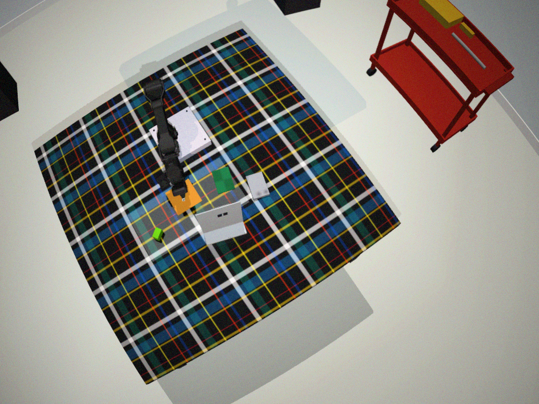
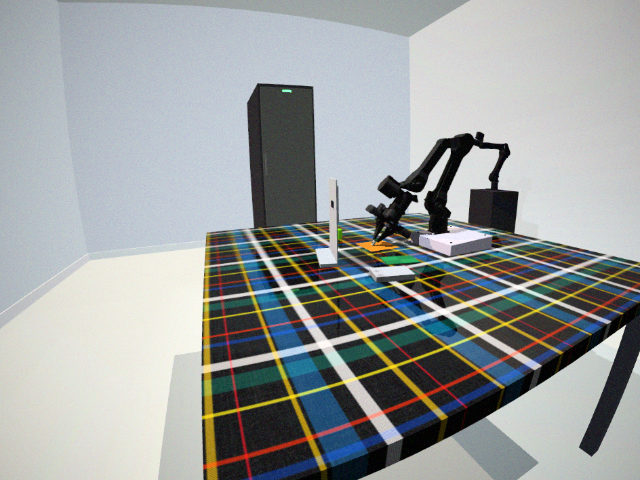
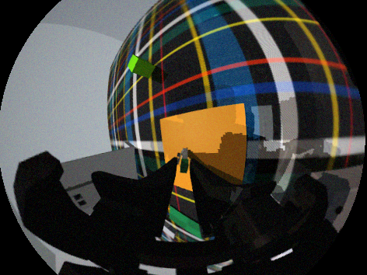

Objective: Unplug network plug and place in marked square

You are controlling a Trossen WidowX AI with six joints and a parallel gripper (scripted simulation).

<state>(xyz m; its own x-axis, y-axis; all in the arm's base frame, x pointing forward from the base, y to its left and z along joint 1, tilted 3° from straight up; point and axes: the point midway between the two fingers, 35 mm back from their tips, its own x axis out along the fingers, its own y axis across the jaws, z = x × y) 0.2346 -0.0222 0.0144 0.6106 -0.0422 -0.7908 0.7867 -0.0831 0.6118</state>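
Now: the network plug right at my gripper tip. From my gripper tip the other things lie so: orange square: 10 mm behind, 20 mm below; then grey panel: 190 mm ahead, 110 mm to the left, 90 mm above; then flat grey plate: 70 mm ahead, 310 mm to the left, 10 mm below.
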